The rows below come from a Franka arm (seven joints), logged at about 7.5 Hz.
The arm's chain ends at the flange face. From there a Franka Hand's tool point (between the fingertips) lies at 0.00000 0.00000 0.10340 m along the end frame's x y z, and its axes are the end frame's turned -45 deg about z.
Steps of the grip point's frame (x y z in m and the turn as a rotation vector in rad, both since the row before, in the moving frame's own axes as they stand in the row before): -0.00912, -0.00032, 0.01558, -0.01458, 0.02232, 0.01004; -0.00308, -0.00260, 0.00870, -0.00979, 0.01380, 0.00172; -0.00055, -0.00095, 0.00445, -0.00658, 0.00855, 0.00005; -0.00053, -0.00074, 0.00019, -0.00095, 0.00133, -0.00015; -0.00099, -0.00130, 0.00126, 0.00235, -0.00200, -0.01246; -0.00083, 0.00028, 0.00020, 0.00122, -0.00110, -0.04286; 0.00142, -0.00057, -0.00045, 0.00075, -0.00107, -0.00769
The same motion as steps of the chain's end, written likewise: -0.00938, 0.00677, 0.01562, 0.00547, 0.02609, 0.01004; -0.00574, 0.00063, 0.00871, 0.00284, 0.01668, 0.00172; -0.00217, -0.00014, 0.00446, 0.00139, 0.01070, 0.00005; -0.00106, -0.00012, 0.00019, 0.00027, 0.00161, -0.00015; -0.00130, -0.00020, 0.00126, 0.00025, -0.00308, -0.01246; -0.00022, 0.00079, 0.00020, 0.00008, -0.00164, -0.04286; 0.00073, -0.00143, -0.00045, -0.00023, -0.00129, -0.00769
